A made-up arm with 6 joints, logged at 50 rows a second.
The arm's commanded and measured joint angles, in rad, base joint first. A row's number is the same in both.
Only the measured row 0 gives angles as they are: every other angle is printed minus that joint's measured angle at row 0.
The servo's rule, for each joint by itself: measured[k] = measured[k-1] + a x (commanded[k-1-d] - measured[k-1]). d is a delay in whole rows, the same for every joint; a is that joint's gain. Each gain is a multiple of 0.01, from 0.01 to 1. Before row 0 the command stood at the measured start. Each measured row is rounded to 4 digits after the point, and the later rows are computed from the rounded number. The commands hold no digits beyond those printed.
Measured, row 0: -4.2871, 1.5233, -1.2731, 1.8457, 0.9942, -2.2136
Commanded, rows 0 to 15: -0.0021, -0.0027, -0.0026, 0.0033, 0.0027, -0.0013; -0.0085, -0.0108, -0.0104, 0.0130, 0.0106, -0.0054; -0.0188, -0.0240, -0.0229, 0.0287, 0.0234, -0.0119; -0.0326, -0.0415, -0.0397, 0.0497, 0.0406, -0.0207; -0.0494, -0.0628, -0.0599, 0.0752, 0.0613, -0.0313; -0.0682, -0.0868, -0.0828, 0.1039, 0.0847, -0.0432; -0.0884, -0.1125, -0.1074, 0.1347, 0.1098, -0.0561; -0.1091, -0.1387, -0.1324, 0.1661, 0.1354, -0.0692; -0.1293, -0.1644, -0.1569, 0.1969, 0.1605, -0.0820; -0.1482, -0.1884, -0.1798, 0.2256, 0.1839, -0.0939; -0.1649, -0.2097, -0.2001, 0.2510, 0.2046, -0.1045; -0.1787, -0.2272, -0.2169, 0.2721, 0.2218, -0.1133; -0.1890, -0.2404, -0.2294, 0.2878, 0.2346, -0.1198; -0.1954, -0.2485, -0.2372, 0.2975, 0.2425, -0.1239; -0.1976, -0.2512, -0.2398, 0.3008, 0.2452, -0.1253; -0.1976, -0.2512, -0.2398, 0.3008, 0.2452, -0.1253
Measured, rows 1 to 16: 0.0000, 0.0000, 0.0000, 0.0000, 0.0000, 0.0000; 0.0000, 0.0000, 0.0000, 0.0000, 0.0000, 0.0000; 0.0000, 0.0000, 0.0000, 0.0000, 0.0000, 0.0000; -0.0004, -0.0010, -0.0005, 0.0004, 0.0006, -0.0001; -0.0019, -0.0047, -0.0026, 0.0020, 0.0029, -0.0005; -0.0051, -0.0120, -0.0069, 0.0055, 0.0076, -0.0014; -0.0103, -0.0232, -0.0138, 0.0112, 0.0152, -0.0029; -0.0177, -0.0382, -0.0235, 0.0195, 0.0258, -0.0052; -0.0273, -0.0567, -0.0360, 0.0305, 0.0393, -0.0082; -0.0389, -0.0779, -0.0510, 0.0440, 0.0555, -0.0120; -0.0522, -0.1010, -0.0681, 0.0599, 0.0739, -0.0166; -0.0668, -0.1251, -0.0867, 0.0777, 0.0938, -0.0218; -0.0823, -0.1492, -0.1063, 0.0969, 0.1145, -0.0276; -0.0980, -0.1722, -0.1260, 0.1169, 0.1352, -0.0338; -0.1133, -0.1931, -0.1451, 0.1371, 0.1551, -0.0402; -0.1277, -0.2111, -0.1628, 0.1567, 0.1734, -0.0466
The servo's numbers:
d 3
a 0.19 0.38 0.21 0.13 0.23 0.08

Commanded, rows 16 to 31: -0.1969, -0.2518, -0.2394, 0.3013, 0.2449, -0.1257; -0.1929, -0.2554, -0.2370, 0.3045, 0.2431, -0.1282; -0.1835, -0.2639, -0.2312, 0.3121, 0.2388, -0.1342; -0.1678, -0.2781, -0.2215, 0.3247, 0.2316, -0.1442; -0.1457, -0.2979, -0.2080, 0.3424, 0.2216, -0.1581; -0.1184, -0.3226, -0.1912, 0.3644, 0.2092, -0.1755; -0.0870, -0.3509, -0.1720, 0.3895, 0.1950, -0.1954; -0.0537, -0.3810, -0.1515, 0.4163, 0.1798, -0.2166; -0.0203, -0.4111, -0.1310, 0.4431, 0.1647, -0.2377; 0.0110, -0.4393, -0.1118, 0.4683, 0.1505, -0.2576; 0.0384, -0.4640, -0.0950, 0.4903, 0.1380, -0.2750; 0.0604, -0.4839, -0.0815, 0.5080, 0.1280, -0.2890; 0.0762, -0.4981, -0.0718, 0.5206, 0.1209, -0.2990; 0.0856, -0.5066, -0.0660, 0.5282, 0.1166, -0.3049; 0.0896, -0.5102, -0.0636, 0.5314, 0.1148, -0.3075; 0.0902, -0.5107, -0.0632, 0.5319, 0.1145, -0.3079
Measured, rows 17 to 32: -0.1406, -0.2253, -0.1784, 0.1750, 0.1893, -0.0528; -0.1514, -0.2351, -0.1913, 0.1914, 0.2022, -0.0586; -0.1602, -0.2412, -0.2015, 0.2056, 0.2121, -0.0639; -0.1672, -0.2452, -0.2095, 0.2180, 0.2196, -0.0688; -0.1721, -0.2491, -0.2153, 0.2292, 0.2250, -0.0736; -0.1743, -0.2547, -0.2186, 0.2400, 0.2282, -0.0784; -0.1731, -0.2636, -0.2192, 0.2510, 0.2290, -0.0837; -0.1679, -0.2766, -0.2168, 0.2629, 0.2273, -0.0897; -0.1585, -0.2941, -0.2114, 0.2761, 0.2231, -0.0966; -0.1449, -0.3157, -0.2031, 0.2908, 0.2166, -0.1045; -0.1276, -0.3405, -0.1923, 0.3071, 0.2081, -0.1135; -0.1072, -0.3673, -0.1794, 0.3248, 0.1981, -0.1234; -0.0847, -0.3947, -0.1652, 0.3435, 0.1872, -0.1341; -0.0613, -0.4210, -0.1505, 0.3626, 0.1759, -0.1454; -0.0382, -0.4449, -0.1360, 0.3815, 0.1649, -0.1569; -0.0165, -0.4651, -0.1225, 0.3996, 0.1548, -0.1683
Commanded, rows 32 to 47: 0.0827, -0.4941, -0.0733, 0.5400, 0.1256, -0.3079; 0.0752, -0.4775, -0.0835, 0.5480, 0.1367, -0.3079; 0.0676, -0.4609, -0.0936, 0.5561, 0.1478, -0.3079; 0.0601, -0.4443, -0.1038, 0.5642, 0.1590, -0.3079; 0.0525, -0.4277, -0.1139, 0.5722, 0.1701, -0.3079; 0.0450, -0.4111, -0.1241, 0.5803, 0.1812, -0.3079; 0.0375, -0.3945, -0.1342, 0.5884, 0.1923, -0.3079; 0.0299, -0.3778, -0.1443, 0.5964, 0.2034, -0.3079; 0.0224, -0.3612, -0.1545, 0.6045, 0.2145, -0.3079; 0.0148, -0.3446, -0.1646, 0.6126, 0.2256, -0.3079; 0.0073, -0.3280, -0.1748, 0.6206, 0.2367, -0.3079; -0.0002, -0.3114, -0.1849, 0.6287, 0.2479, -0.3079; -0.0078, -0.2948, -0.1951, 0.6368, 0.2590, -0.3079; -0.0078, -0.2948, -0.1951, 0.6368, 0.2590, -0.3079; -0.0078, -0.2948, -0.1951, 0.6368, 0.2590, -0.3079; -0.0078, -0.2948, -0.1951, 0.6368, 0.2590, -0.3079
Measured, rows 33 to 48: 0.0029, -0.4809, -0.1106, 0.4163, 0.1460, -0.1792; 0.0194, -0.4920, -0.1007, 0.4313, 0.1388, -0.1895; 0.0329, -0.4991, -0.0928, 0.4444, 0.1332, -0.1990; 0.0424, -0.4972, -0.0887, 0.4568, 0.1315, -0.2077; 0.0486, -0.4897, -0.0876, 0.4687, 0.1327, -0.2157; 0.0522, -0.4788, -0.0889, 0.4801, 0.1362, -0.2231; 0.0537, -0.4657, -0.0920, 0.4910, 0.1414, -0.2299; 0.0535, -0.4513, -0.0966, 0.5016, 0.1480, -0.2361; 0.0519, -0.4360, -0.1024, 0.5118, 0.1556, -0.2418; 0.0492, -0.4202, -0.1091, 0.5218, 0.1640, -0.2471; 0.0455, -0.4041, -0.1165, 0.5315, 0.1731, -0.2520; 0.0411, -0.3878, -0.1245, 0.5410, 0.1826, -0.2565; 0.0361, -0.3714, -0.1329, 0.5503, 0.1925, -0.2606; 0.0306, -0.3549, -0.1417, 0.5594, 0.2027, -0.2644; 0.0247, -0.3384, -0.1508, 0.5684, 0.2131, -0.2679; 0.0185, -0.3218, -0.1601, 0.5773, 0.2237, -0.2711
